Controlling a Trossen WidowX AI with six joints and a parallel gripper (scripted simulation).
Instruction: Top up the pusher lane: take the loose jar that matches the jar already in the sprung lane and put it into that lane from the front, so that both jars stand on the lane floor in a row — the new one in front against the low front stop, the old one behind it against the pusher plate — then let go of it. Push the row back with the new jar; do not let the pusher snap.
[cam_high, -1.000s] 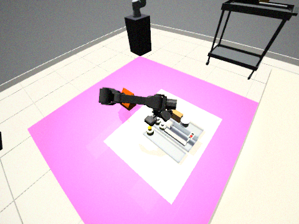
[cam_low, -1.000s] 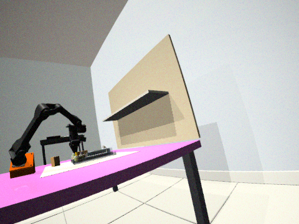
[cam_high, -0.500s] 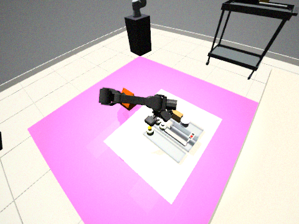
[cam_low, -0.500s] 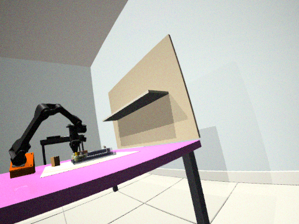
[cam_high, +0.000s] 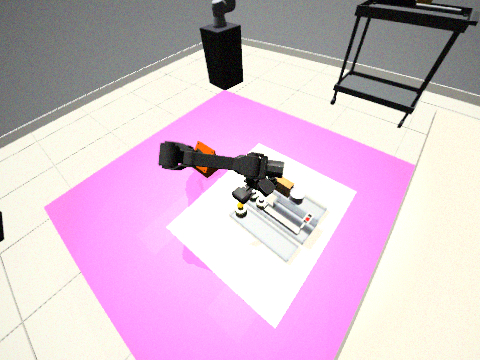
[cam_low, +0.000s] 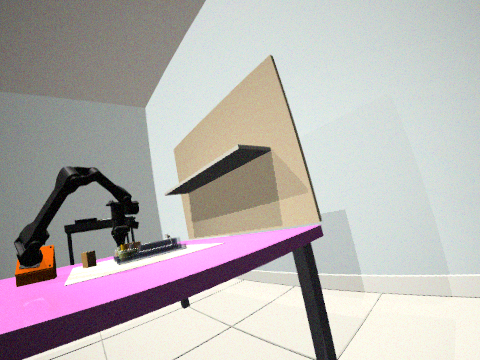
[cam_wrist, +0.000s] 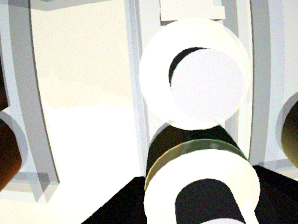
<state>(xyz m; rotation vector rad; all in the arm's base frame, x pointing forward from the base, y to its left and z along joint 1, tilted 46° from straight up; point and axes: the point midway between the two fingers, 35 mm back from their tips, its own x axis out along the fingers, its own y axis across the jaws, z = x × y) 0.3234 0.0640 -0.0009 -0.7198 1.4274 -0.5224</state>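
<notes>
My gripper tip is now 140 mm short of the grey lane unit, 30 mm to the right of it and 30 mm above it. Round my gripper tip: grey cylinder (120 mm ahead, 140 mm to the left, 20 mm below); red puck (220 mm ahead, 60 mm to the left, 20 mm above).
</notes>
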